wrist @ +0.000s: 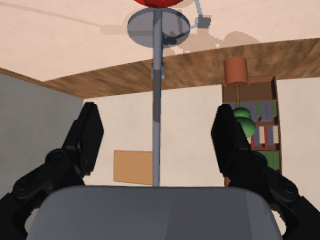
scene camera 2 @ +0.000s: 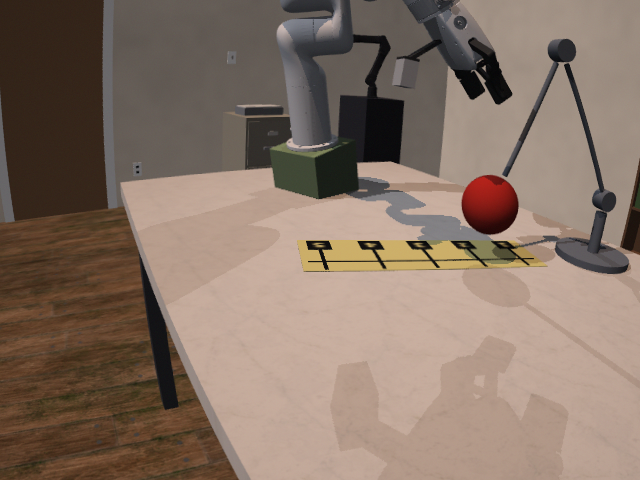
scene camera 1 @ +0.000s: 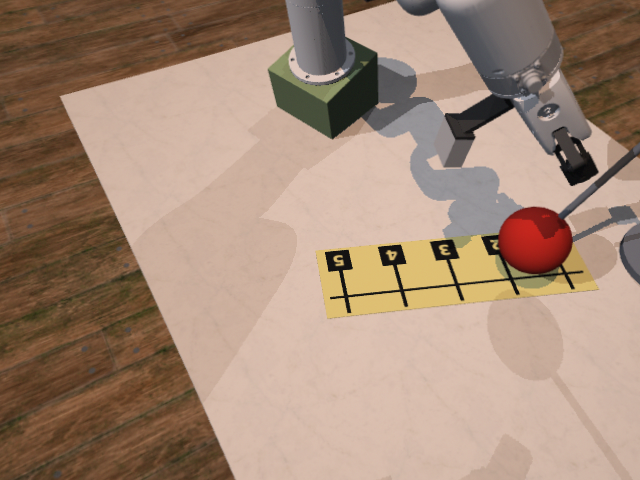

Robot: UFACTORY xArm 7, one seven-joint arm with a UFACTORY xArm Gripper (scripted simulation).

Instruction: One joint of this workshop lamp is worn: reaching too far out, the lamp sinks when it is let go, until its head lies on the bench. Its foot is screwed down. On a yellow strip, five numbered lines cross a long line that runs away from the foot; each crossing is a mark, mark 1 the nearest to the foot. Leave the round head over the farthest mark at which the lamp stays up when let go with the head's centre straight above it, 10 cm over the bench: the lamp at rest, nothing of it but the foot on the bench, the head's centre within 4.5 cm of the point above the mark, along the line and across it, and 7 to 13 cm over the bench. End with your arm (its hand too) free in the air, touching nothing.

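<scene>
Gripper visible in scene camera 1 (567,151), scene camera 2 and the wrist view. Same spot on the gripper: (scene camera 2: 497,86) and (wrist: 66,137).
</scene>
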